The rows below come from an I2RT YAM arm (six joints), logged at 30 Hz.
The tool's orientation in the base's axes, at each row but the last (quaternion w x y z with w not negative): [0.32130 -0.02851 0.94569 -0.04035]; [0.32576 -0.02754 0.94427 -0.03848]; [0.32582 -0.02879 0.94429 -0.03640]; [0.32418 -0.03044 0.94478 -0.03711]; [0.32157 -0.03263 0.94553 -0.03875]
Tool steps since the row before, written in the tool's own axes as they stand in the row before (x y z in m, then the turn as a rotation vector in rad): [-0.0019 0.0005 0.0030 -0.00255 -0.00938 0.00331]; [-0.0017 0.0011 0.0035 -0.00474 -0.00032 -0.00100]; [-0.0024 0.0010 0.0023 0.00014 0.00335 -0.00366]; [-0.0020 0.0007 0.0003 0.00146 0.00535 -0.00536]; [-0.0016 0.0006 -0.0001 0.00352 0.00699 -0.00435]
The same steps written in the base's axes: [0.0033 0.0005 -0.0013 0.00430 -0.00932 -0.00018]; [0.0035 0.0010 -0.0018 0.00312 0.00010 0.00372]; [0.0033 0.0011 -0.0004 -0.00247 0.00351 0.00249]; [0.0017 0.0008 0.0009 -0.00462 0.00548 0.00285]; [0.0012 0.0007 0.0010 -0.00570 0.00688 0.00065]
